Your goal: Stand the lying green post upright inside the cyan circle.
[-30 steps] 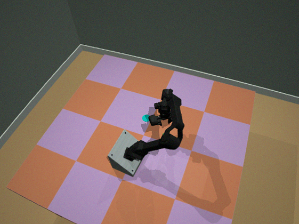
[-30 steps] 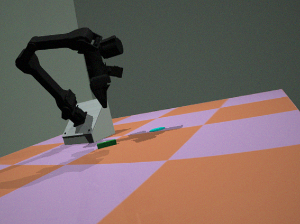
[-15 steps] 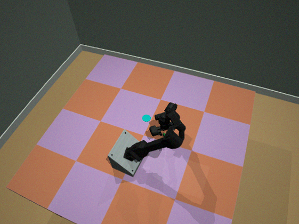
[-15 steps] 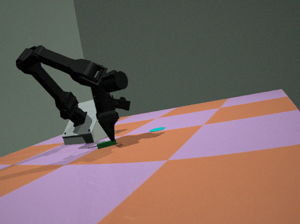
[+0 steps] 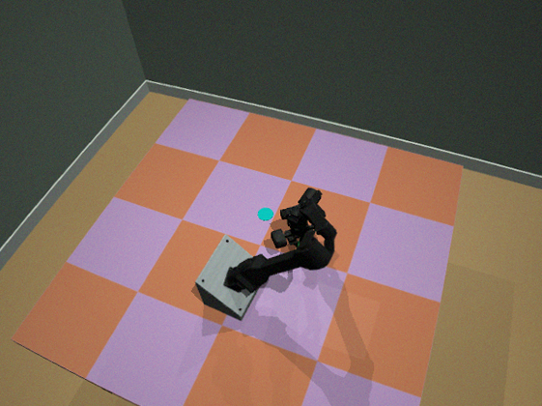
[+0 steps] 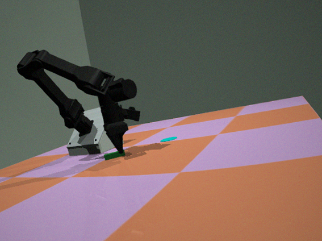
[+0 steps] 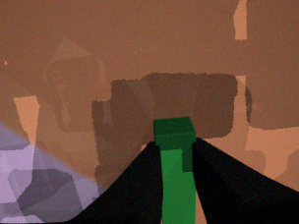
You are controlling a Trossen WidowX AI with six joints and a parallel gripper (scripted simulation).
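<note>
Right now the cyan circle is 16 cm to the left of my gripper tip, 11 cm ahead of it and 1 cm below it. From my gripper tip the other things lie so: green post 2 cm behind, 1 cm to the right.
</note>
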